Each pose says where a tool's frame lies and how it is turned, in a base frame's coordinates. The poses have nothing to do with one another.
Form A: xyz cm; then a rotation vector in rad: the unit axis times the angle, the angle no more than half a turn.
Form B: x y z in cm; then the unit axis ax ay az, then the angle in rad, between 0 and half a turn. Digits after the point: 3 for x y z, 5 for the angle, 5 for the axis.
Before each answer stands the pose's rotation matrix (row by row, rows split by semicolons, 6 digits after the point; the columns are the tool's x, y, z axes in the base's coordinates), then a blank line. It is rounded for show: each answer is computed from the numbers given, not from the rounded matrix.
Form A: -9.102 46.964 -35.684 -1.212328 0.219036 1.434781
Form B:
0.225497 -0.817735 -0.529585; 0.622476 -0.297229 0.724002; -0.749450 -0.492914 0.441996

-9.102 46.964 -35.684 -0.64107 0.11582 0.75870 1.89111
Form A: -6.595 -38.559 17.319 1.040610 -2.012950 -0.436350
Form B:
-0.331972 -0.517633 -0.788575; -0.797706 0.600233 -0.058186; 0.503447 0.609735 -0.612179

-6.595 -38.559 17.319 0.45094 -0.87230 -0.18909 2.30765
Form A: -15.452 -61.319 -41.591 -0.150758 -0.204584 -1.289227
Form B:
0.263769 0.962283 -0.066610; -0.935631 0.272033 0.224929; 0.234565 0.002993 0.972096

-15.452 -61.319 -41.591 -0.11473 -0.15569 -0.98112 1.31404
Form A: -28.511 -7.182 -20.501 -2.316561 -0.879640 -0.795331
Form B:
0.614168 0.715964 0.331953; 0.402168 -0.645864 0.648938; 0.679013 -0.265056 -0.684607

-28.511 -7.182 -20.501 -0.89014 -0.33800 -0.30561 2.60246
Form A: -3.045 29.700 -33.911 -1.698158 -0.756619 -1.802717
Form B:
-0.055299 0.719788 0.691988; -0.010308 -0.693423 0.720457; 0.998417 0.032708 0.045765

-3.045 29.700 -33.911 -0.65576 -0.29218 -0.69614 2.58959
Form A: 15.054 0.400 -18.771 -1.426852 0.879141 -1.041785
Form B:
0.335871 0.037398 0.941165; -0.934055 -0.115536 0.337924; 0.121376 -0.992599 -0.003874

15.054 0.400 -18.771 -0.72306 0.44551 -0.52793 1.97335
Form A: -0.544 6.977 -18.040 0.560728 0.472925 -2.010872
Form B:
-0.433732 0.880175 -0.192790; -0.701981 -0.464225 -0.540109; -0.564888 -0.098927 0.819216

-0.544 6.977 -18.040 0.26196 0.22094 -0.93945 2.14049
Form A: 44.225 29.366 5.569 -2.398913 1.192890 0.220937
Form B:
0.613245 -0.787970 0.055082; -0.715976 -0.525052 0.460108; -0.333630 -0.321597 -0.886153

44.225 29.366 5.569 -0.89238 0.44375 0.08219 2.68823
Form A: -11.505 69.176 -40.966 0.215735 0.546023 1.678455
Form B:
-0.188142 -0.878773 0.438590; 0.968624 -0.092186 0.230803; -0.162392 0.468253 0.868544

-11.505 69.176 -40.966 0.12132 0.30707 0.94392 1.77817
